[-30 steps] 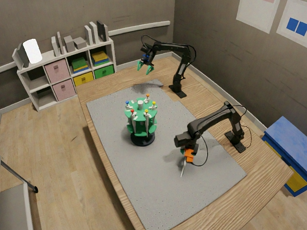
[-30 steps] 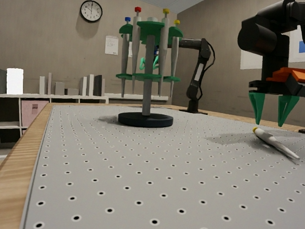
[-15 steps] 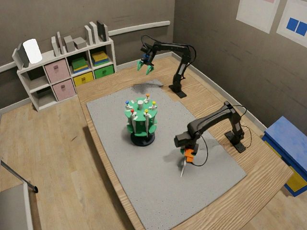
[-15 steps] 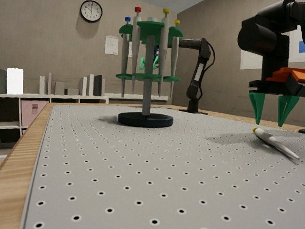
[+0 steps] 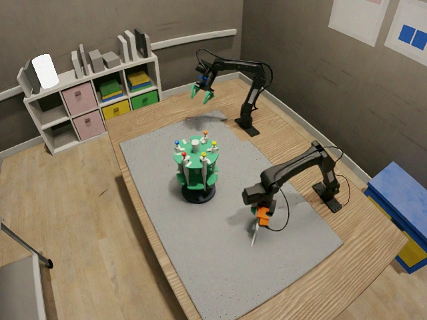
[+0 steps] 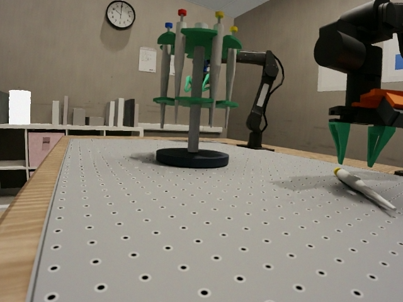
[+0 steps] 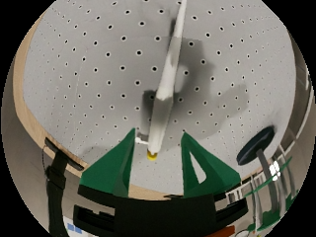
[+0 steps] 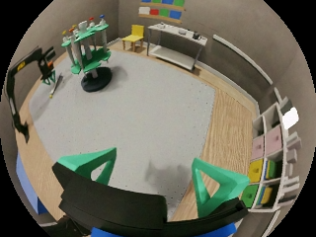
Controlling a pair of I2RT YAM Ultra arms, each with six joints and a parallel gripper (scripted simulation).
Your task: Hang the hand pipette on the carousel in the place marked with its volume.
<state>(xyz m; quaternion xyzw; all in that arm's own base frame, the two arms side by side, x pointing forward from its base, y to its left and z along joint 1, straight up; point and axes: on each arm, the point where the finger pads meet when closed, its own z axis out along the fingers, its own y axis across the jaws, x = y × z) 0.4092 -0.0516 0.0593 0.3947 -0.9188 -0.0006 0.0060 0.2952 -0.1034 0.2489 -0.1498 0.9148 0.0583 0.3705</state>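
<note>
Right now the hand pipette is 10 mm ahead of my left hand, 20 mm to the left of it and 40 mm below it.
</note>
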